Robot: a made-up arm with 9 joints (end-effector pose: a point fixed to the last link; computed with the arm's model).
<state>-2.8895 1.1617 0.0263 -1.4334 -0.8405 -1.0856 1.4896 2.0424 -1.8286</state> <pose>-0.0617 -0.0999 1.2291 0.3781 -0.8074 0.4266 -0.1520</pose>
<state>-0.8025 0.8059 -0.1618 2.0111 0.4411 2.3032 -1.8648 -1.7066 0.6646</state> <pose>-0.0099 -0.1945 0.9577 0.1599 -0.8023 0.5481 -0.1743</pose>
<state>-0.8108 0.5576 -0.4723 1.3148 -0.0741 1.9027 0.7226 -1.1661 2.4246</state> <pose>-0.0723 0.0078 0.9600 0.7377 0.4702 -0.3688 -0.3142</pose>
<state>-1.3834 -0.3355 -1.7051 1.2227 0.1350 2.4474 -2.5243 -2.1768 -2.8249</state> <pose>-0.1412 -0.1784 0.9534 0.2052 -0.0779 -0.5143 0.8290</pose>
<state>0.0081 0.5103 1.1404 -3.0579 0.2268 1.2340 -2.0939 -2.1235 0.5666</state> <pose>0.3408 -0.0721 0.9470 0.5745 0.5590 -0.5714 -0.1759</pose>
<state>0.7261 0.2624 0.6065 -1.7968 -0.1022 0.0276 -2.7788 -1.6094 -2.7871</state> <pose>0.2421 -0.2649 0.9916 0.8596 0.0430 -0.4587 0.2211</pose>
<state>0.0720 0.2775 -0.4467 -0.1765 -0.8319 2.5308 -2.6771 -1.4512 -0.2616</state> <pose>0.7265 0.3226 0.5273 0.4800 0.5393 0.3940 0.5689</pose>
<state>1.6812 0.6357 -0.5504 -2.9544 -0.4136 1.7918 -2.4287 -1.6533 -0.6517</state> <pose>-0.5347 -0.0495 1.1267 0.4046 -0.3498 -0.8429 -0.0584</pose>
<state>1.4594 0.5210 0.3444 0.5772 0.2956 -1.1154 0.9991 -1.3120 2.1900</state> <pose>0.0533 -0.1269 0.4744 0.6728 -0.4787 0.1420 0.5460</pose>
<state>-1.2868 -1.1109 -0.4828 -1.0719 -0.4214 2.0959 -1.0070 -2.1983 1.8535</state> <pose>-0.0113 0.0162 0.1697 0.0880 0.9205 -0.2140 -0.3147</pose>
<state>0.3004 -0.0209 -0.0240 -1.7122 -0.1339 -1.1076 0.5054 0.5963 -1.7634</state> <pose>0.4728 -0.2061 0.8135 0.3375 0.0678 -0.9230 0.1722</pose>
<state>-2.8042 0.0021 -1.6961 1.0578 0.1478 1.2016 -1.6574 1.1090 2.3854</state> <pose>-0.1292 0.2021 1.1331 0.1599 -0.1658 -0.3641 -0.9024</pose>
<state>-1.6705 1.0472 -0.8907 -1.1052 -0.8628 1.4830 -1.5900 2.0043 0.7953</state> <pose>0.0806 0.3140 1.0955 0.6128 -0.4691 0.5522 -0.3153</pose>
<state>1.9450 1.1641 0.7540 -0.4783 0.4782 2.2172 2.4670 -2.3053 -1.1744</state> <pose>-0.3140 -0.2770 1.1346 0.7035 -0.3320 -0.5012 -0.3790</pose>
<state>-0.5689 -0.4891 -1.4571 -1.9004 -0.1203 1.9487 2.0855 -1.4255 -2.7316</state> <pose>0.5454 0.0005 0.8374 0.3074 0.3204 -0.1447 0.8843</pose>
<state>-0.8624 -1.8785 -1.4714 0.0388 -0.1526 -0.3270 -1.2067 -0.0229 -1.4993</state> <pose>-0.1385 0.1603 0.6258 0.0580 0.1172 0.6251 -0.7695</pose>
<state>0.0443 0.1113 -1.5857 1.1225 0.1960 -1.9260 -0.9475 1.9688 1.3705</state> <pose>-0.2045 0.1312 0.8232 0.5281 -0.6584 -0.3280 0.4243</pose>
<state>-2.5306 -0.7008 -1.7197 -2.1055 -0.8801 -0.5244 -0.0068 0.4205 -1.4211</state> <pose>-0.2128 0.5057 0.3091 0.3550 0.8916 0.2810 0.0117</pose>
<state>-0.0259 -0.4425 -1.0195 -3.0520 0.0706 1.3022 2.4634 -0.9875 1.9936</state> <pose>0.4051 -0.1375 1.0013 0.4338 0.4326 0.2320 0.7555</pose>
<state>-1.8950 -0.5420 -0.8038 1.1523 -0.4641 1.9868 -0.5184 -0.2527 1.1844</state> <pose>-0.1307 -0.1312 0.7479 0.5905 0.6018 -0.5102 -0.1699</pose>
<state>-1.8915 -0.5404 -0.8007 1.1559 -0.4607 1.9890 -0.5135 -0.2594 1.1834</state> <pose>-0.1277 -0.1304 0.7492 0.5924 0.6040 -0.5065 -0.1666</pose>
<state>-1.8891 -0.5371 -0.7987 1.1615 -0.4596 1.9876 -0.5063 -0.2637 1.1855</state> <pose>-0.1248 -0.1297 0.7504 0.5949 0.6066 -0.5010 -0.1648</pose>
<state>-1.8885 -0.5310 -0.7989 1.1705 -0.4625 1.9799 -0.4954 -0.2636 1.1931</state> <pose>-0.1220 -0.1292 0.7514 0.5981 0.6099 -0.4927 -0.1658</pose>
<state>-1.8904 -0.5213 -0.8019 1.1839 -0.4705 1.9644 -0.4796 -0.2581 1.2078</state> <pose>-0.1195 -0.1291 0.7521 0.6026 0.6140 -0.4806 -0.1702</pose>
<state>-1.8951 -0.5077 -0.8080 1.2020 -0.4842 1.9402 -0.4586 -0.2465 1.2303</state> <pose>-0.1174 -0.1294 0.7527 0.6081 0.6187 -0.4643 -0.1783</pose>
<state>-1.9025 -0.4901 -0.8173 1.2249 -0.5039 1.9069 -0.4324 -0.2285 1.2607</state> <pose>-0.1157 -0.1303 0.7530 0.6145 0.6238 -0.4438 -0.1905</pose>
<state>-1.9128 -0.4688 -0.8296 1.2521 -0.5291 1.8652 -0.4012 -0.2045 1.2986</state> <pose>-0.1145 -0.1321 0.7534 0.6215 0.6290 -0.4189 -0.2063</pose>
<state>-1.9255 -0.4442 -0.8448 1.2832 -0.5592 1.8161 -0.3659 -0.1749 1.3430</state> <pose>-0.1137 -0.1348 0.7542 0.6287 0.6337 -0.3903 -0.2253</pose>
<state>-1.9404 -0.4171 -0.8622 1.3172 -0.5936 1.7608 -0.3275 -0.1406 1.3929</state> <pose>-0.1134 -0.1387 0.7554 0.6358 0.6373 -0.3585 -0.2472</pose>
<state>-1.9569 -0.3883 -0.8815 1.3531 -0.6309 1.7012 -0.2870 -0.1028 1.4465</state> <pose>-0.1132 -0.1437 0.7574 0.6423 0.6394 -0.3243 -0.2709</pose>
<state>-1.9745 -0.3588 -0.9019 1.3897 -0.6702 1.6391 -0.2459 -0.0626 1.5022</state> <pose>-0.1131 -0.1499 0.7601 0.6480 0.6396 -0.2889 -0.2959</pose>
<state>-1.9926 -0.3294 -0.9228 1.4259 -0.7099 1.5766 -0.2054 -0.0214 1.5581</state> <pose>-0.1126 -0.1569 0.7636 0.6525 0.6378 -0.2535 -0.3211</pose>
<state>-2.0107 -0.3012 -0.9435 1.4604 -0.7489 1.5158 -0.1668 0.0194 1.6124</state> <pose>-0.1118 -0.1645 0.7677 0.6560 0.6340 -0.2193 -0.3459</pose>
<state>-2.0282 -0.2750 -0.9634 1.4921 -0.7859 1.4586 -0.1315 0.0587 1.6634</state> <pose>-0.1106 -0.1723 0.7722 0.6583 0.6285 -0.1876 -0.3694</pose>
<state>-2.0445 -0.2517 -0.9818 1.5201 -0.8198 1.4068 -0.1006 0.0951 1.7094</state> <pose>-0.1091 -0.1798 0.7767 0.6596 0.6218 -0.1595 -0.3910</pose>
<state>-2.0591 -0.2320 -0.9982 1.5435 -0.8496 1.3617 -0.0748 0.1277 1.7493</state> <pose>-0.1077 -0.1866 0.7810 0.6599 0.6146 -0.1359 -0.4102</pose>
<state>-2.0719 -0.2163 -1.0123 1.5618 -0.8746 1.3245 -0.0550 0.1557 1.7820</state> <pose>-0.1067 -0.1925 0.7849 0.6597 0.6074 -0.1176 -0.4266</pose>
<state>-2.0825 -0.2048 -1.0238 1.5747 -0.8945 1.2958 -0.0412 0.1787 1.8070</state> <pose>-0.1064 -0.1972 0.7881 0.6590 0.6009 -0.1047 -0.4401</pose>
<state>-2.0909 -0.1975 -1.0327 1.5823 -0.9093 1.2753 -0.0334 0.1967 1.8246</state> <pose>-0.1070 -0.2008 0.7906 0.6580 0.5953 -0.0973 -0.4508</pose>
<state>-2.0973 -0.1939 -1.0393 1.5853 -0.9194 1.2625 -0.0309 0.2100 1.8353</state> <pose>-0.1085 -0.2032 0.7923 0.6569 0.5908 -0.0947 -0.4589</pose>
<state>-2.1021 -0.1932 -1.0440 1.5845 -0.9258 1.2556 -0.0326 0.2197 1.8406</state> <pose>-0.1109 -0.2048 0.7934 0.6555 0.5873 -0.0960 -0.4649</pose>
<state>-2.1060 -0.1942 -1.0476 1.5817 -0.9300 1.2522 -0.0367 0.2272 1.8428</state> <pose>-0.1137 -0.2058 0.7941 0.6542 0.5844 -0.0994 -0.4697</pose>
